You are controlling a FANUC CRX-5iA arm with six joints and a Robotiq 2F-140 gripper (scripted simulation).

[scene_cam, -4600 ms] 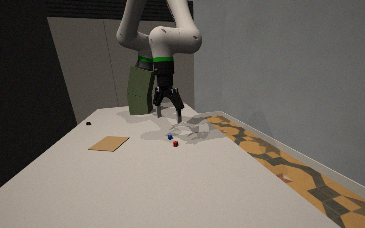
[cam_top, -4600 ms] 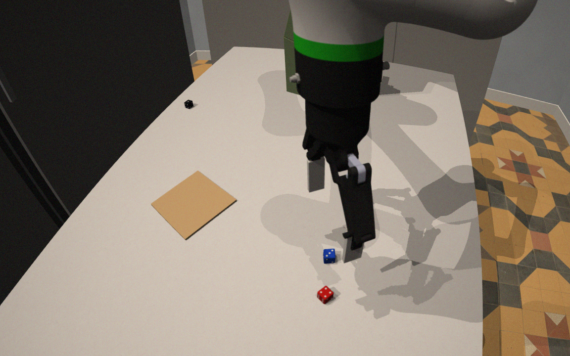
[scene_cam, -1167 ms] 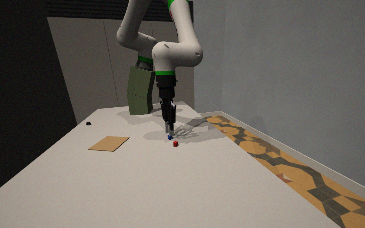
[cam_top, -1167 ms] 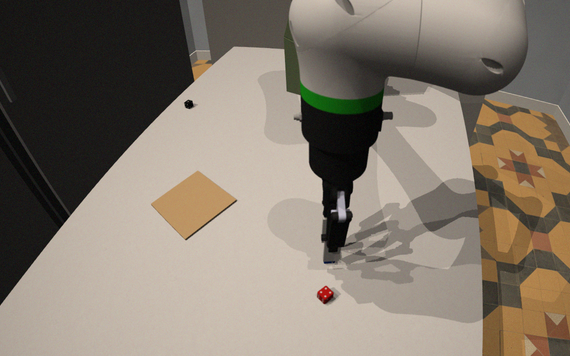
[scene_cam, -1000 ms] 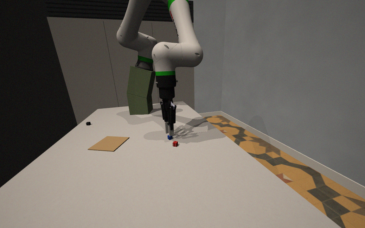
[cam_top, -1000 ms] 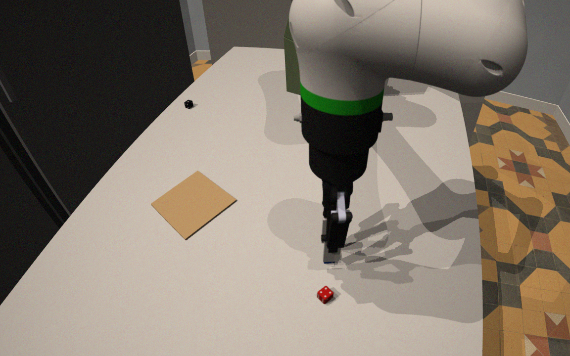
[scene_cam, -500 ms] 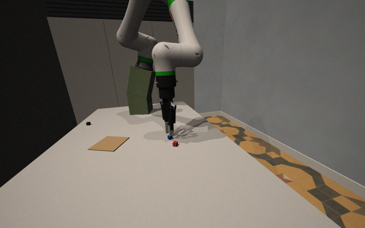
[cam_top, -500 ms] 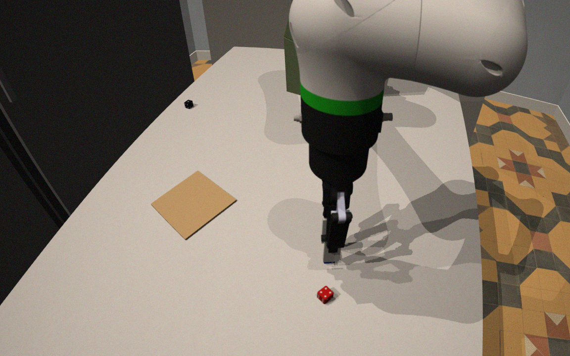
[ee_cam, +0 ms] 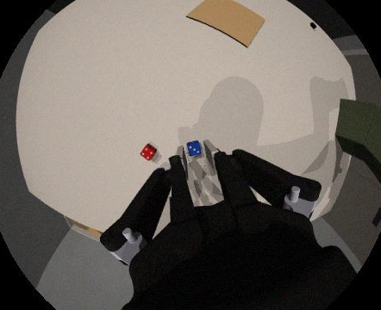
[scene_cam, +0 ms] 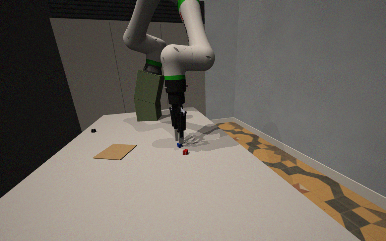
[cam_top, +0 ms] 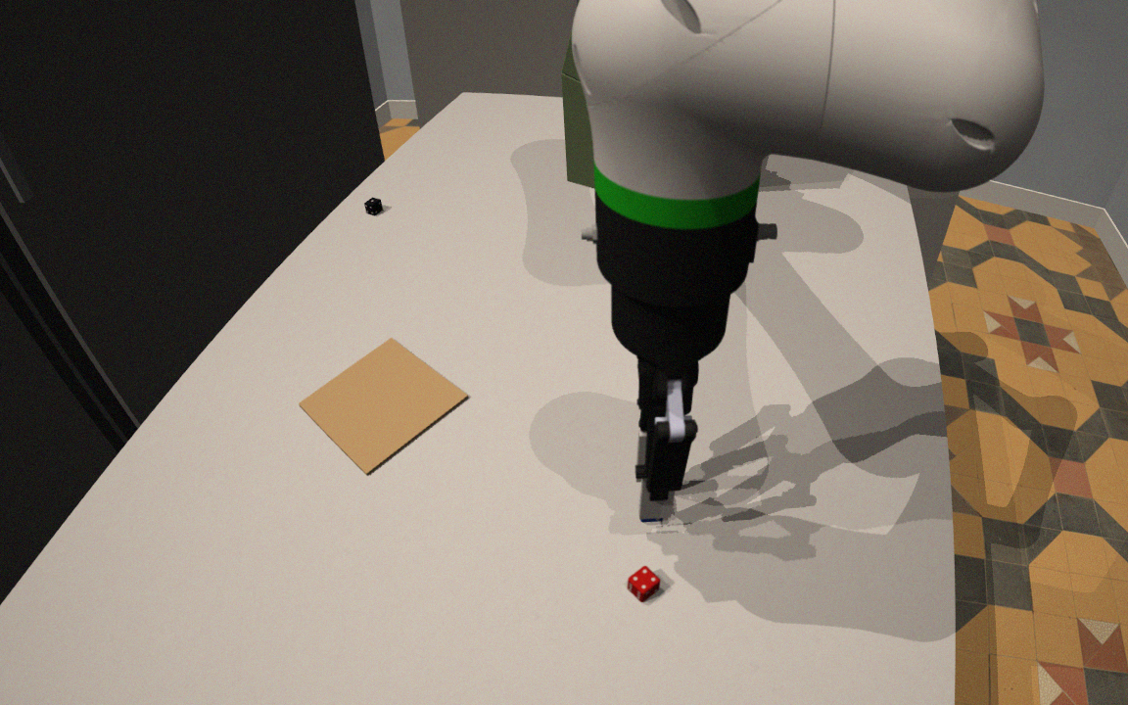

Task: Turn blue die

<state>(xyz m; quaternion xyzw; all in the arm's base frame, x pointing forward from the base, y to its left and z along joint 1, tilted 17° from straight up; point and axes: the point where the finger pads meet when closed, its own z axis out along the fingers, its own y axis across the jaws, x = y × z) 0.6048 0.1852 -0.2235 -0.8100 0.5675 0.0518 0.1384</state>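
Right now the blue die is 5 cm below my hand. Round my hand: mat 31 cm to the right, 6 cm below, 4 cm behind; red die 8 cm ahead, 5 cm below, 2 cm to the left; black die 54 cm to the right, 38 cm behind, 5 cm below.
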